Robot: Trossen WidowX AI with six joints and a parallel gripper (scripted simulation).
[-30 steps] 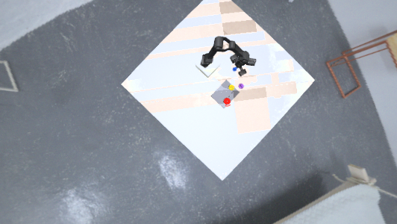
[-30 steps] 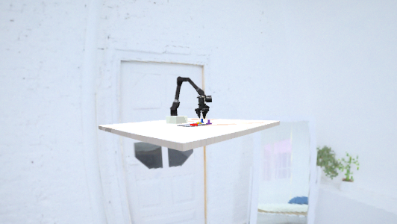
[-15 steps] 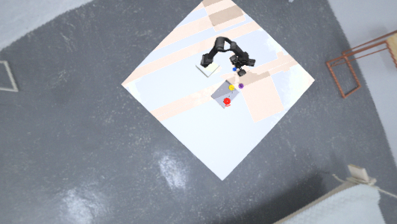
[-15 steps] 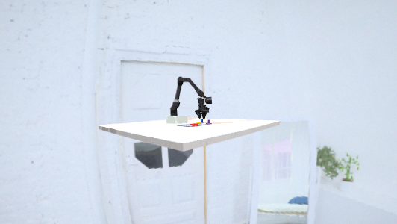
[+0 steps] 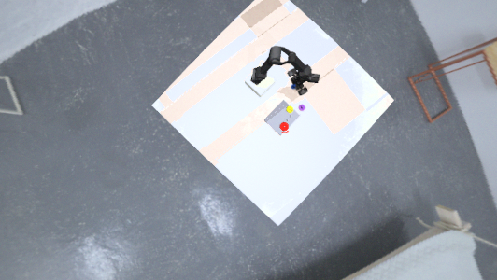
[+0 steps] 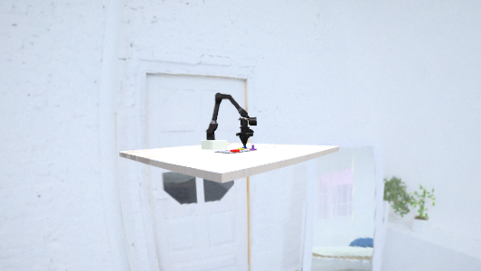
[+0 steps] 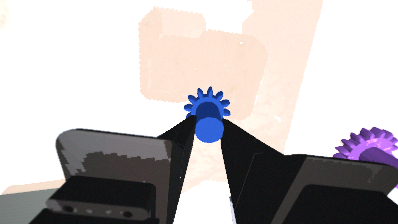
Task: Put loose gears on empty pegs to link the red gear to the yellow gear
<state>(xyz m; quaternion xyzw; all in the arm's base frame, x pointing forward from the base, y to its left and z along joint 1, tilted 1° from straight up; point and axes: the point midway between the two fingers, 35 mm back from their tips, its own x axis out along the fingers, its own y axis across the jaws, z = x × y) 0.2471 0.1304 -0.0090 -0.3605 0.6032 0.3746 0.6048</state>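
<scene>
Right now my gripper tip is 290 mm to the left of the red gear, 100 mm short of it and 10 mm above it. The rest, counted from my gripper tip: blue gear 10 mm below; then yellow gear 160 mm to the right, 70 mm ahead, 10 mm below; then purple gear 130 mm ahead, 100 mm to the right, 10 mm below.
</scene>
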